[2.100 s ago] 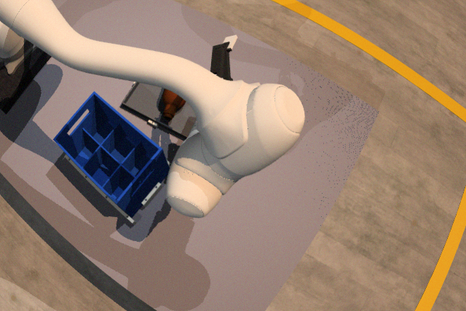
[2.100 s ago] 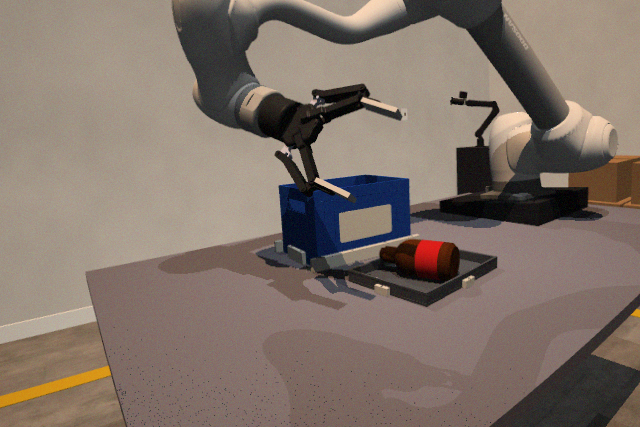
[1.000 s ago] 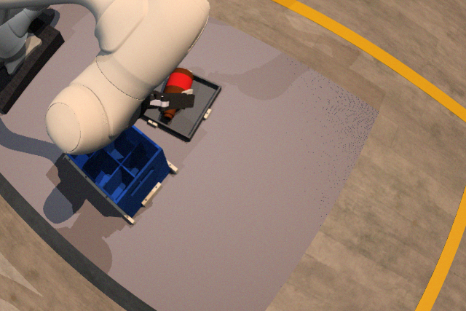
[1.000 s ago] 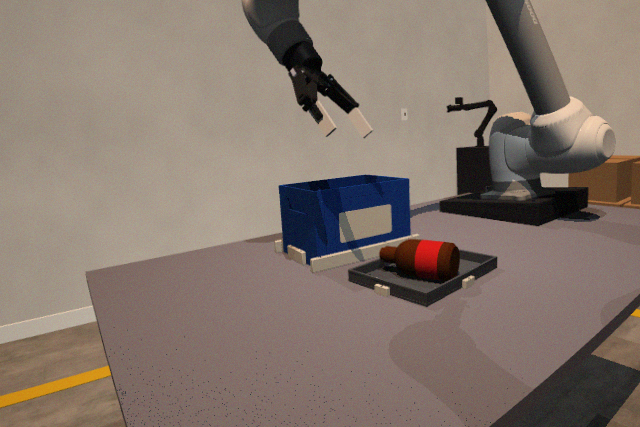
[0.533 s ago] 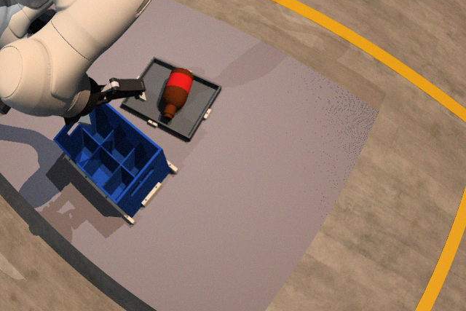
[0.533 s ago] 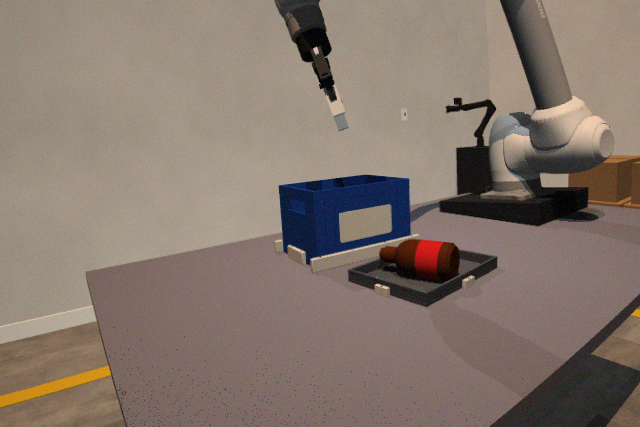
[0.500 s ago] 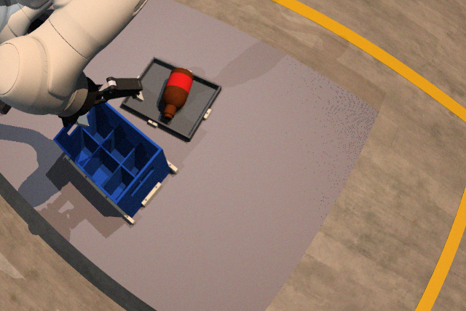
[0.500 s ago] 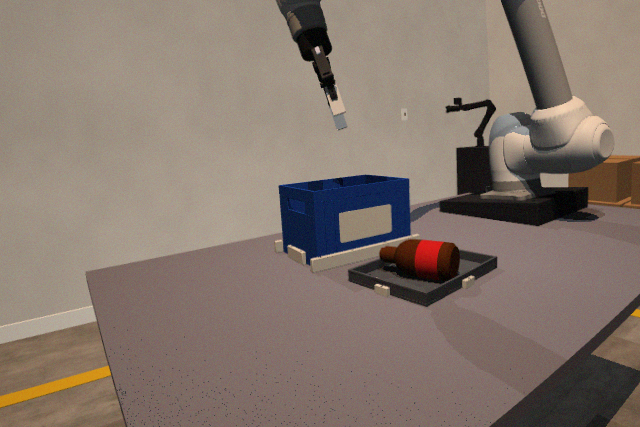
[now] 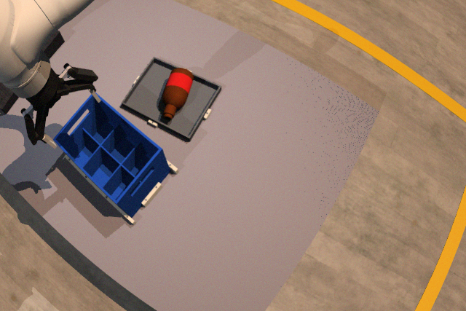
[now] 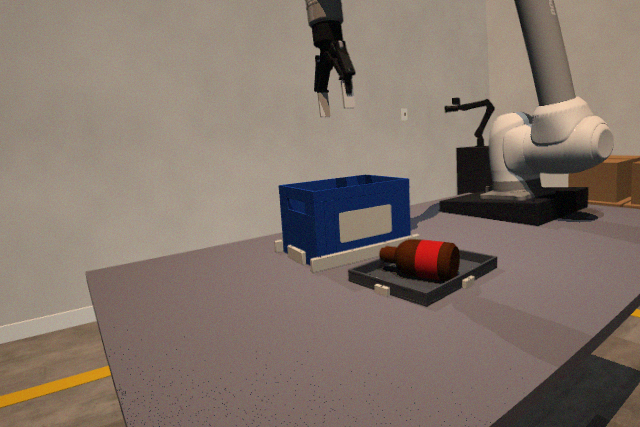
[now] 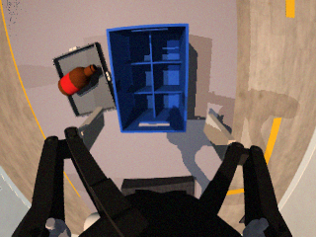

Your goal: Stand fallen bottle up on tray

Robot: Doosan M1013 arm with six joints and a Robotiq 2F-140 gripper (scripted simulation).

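Now: hand 320 mm above the bottle, 290 mm to the right of it and 10 mm past it. From my hand the other things lie so: dark tray 350 mm below, 290 mm to the left, 30 mm behind; then blue crate 270 mm below, 30 mm to the left.
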